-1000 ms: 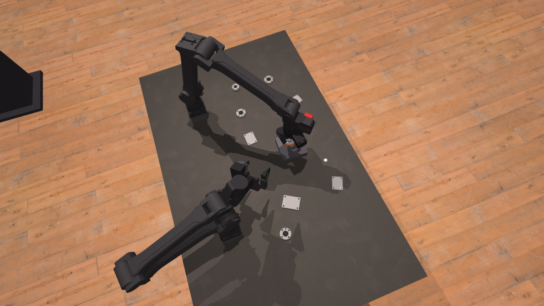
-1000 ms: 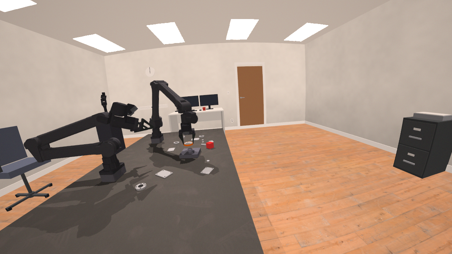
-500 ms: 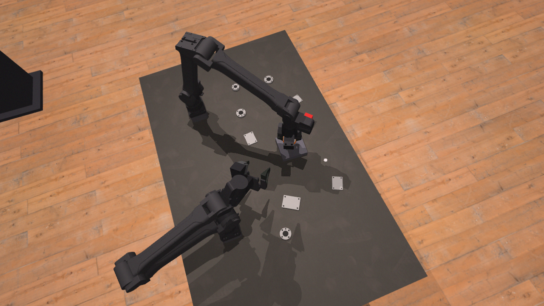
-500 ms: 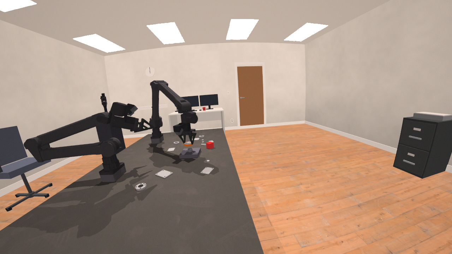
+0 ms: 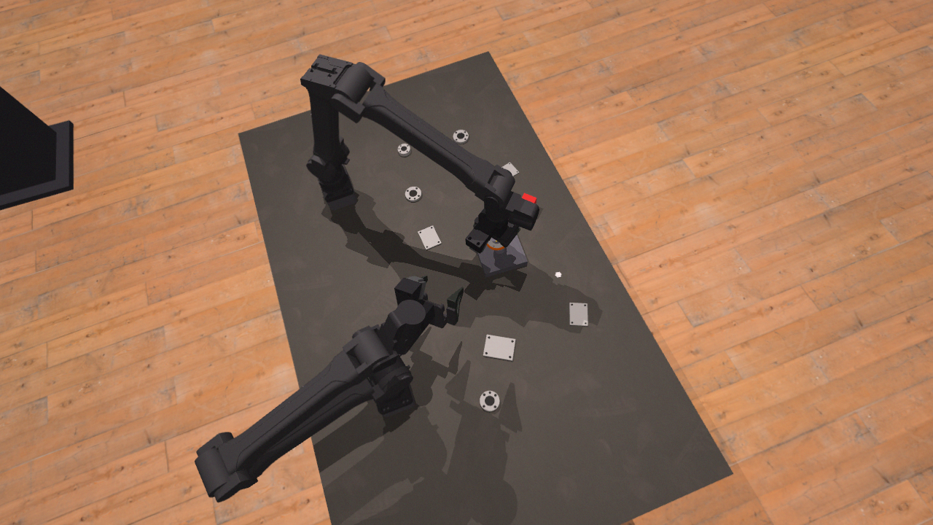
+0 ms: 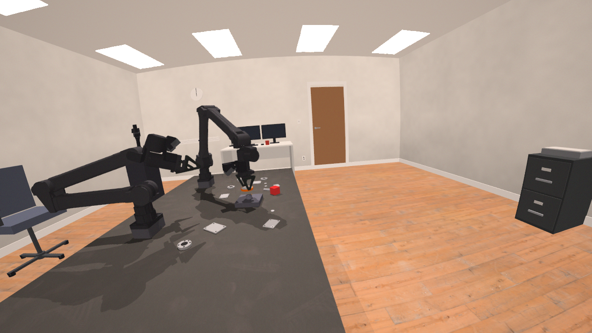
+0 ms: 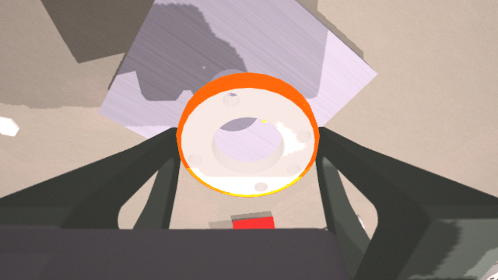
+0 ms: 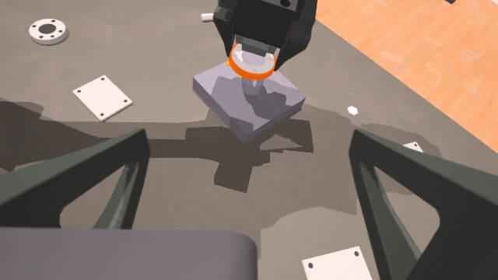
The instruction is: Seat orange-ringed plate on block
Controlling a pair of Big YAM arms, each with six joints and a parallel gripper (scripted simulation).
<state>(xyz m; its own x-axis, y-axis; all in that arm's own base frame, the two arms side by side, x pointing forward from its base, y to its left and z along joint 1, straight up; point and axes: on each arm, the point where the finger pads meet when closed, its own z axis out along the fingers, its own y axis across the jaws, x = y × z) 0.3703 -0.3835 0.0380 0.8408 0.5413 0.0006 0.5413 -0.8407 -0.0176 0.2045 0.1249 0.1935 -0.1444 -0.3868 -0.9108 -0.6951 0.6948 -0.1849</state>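
My left hand is 10 mm short of the grey block, 20 mm to the right of it and 60 mm above it. From my left hand the other things lie so: red cube: 140 mm ahead, 110 mm to the left, 60 mm below; then orange-ringed plate: 10 mm below; then small rod: 80 mm ahead, 180 mm to the left, 80 mm below.
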